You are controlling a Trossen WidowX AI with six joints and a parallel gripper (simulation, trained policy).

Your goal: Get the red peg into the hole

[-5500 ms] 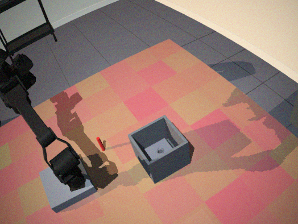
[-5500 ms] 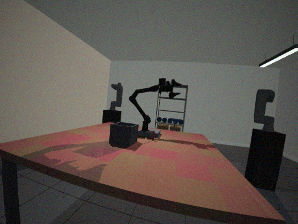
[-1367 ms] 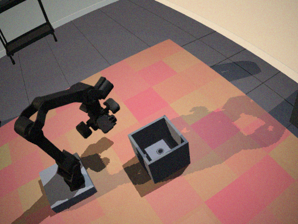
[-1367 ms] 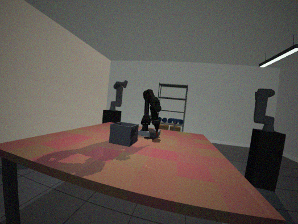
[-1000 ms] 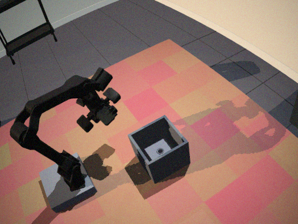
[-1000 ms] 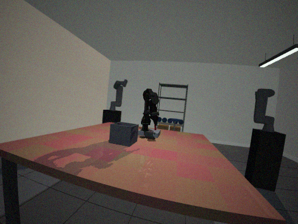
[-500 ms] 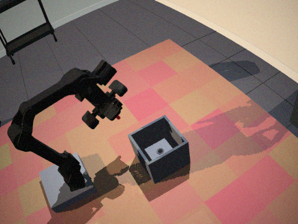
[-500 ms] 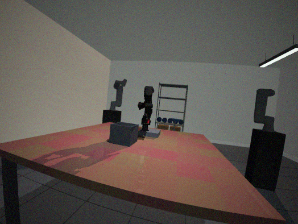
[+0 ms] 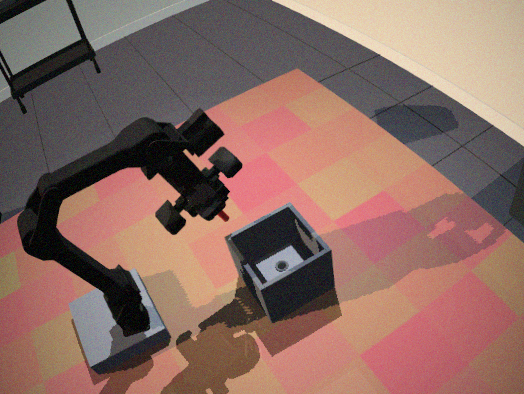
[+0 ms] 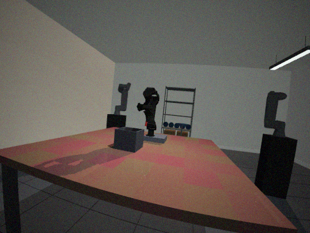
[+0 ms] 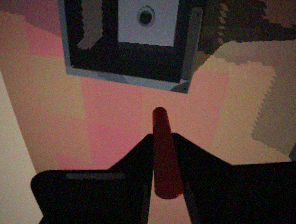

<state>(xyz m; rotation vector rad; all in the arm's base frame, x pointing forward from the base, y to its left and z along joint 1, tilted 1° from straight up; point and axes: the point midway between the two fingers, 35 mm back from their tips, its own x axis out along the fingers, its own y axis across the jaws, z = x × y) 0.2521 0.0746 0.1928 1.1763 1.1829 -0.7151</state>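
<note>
The plate lies 9 cm ahead of my gripper tip, 9 cm to the right of it and 15 cm below it. Also, from my gripper tip: red peg (1 cm above).
</note>
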